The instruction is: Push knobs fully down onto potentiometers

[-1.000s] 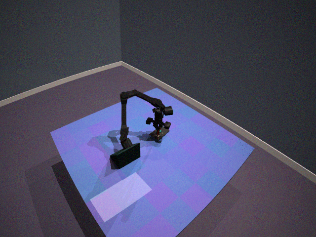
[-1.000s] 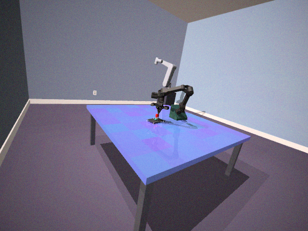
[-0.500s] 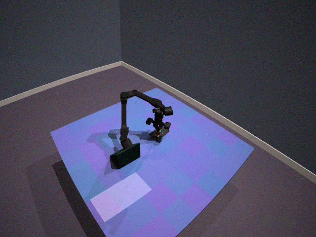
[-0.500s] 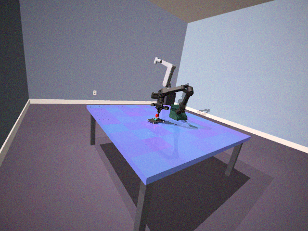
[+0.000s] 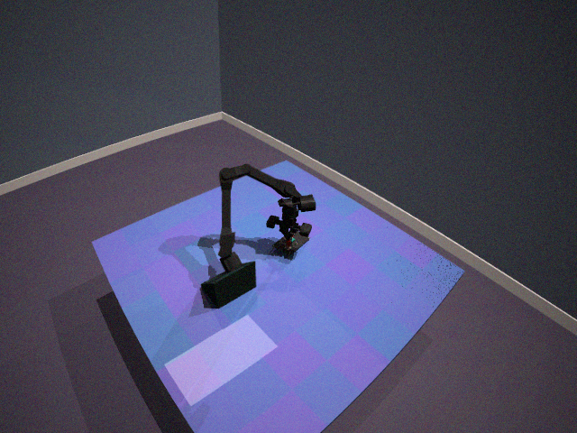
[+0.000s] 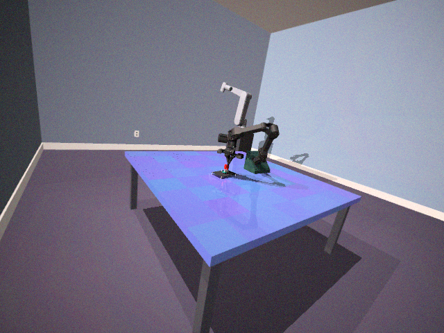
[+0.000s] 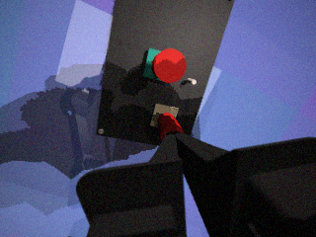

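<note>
The red knob lies 50 mm ahead of my gripper tip and 20 mm to the left of it.
</note>
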